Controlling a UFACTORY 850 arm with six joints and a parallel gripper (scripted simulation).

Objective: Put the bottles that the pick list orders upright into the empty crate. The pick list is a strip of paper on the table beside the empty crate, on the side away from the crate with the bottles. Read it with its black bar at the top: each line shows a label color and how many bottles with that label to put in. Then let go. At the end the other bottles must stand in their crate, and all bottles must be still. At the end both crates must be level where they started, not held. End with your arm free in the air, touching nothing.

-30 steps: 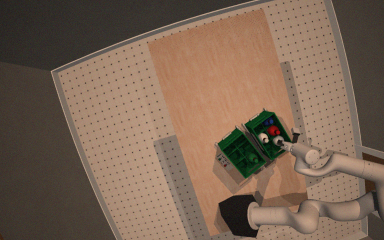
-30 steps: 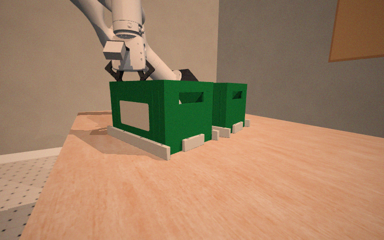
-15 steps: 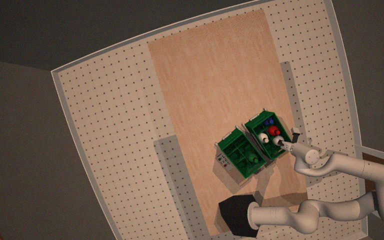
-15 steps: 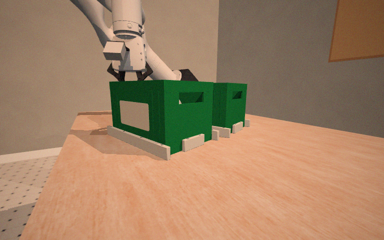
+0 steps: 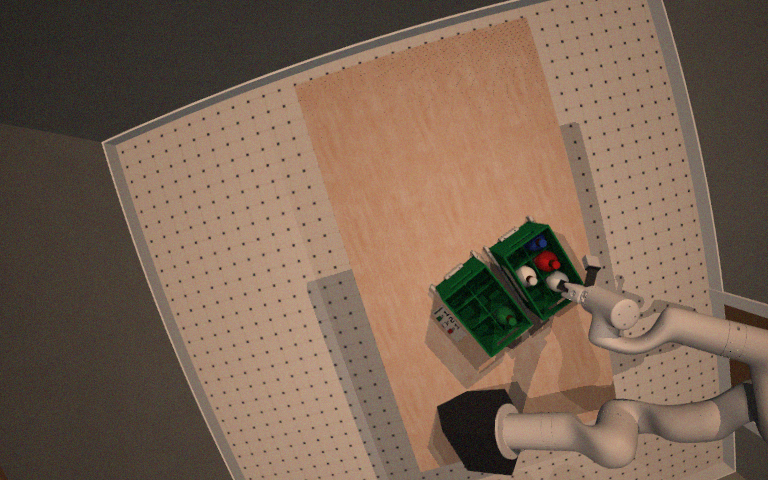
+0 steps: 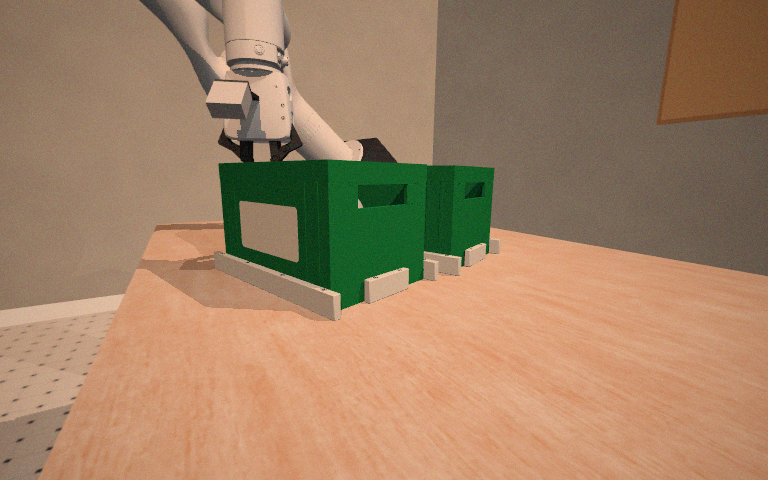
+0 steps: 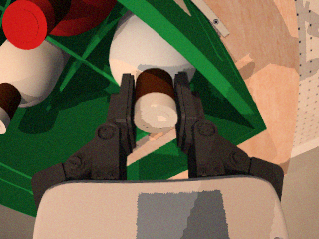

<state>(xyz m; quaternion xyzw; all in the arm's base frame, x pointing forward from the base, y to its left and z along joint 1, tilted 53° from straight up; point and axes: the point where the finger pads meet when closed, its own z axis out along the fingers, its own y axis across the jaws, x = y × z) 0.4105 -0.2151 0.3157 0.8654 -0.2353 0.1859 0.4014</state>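
Right now my hand is 90 mm short of the red bottle, 70 mm above it and 10 mm to the right of it. Also, from my hand: green bottle: 220 mm to the left, 70 mm below, 30 mm behind; then pick list: 420 mm to the left, 160 mm below, 10 mm behind; then blue bottle: 180 mm ahead, 70 mm below, 30 mm to the left.
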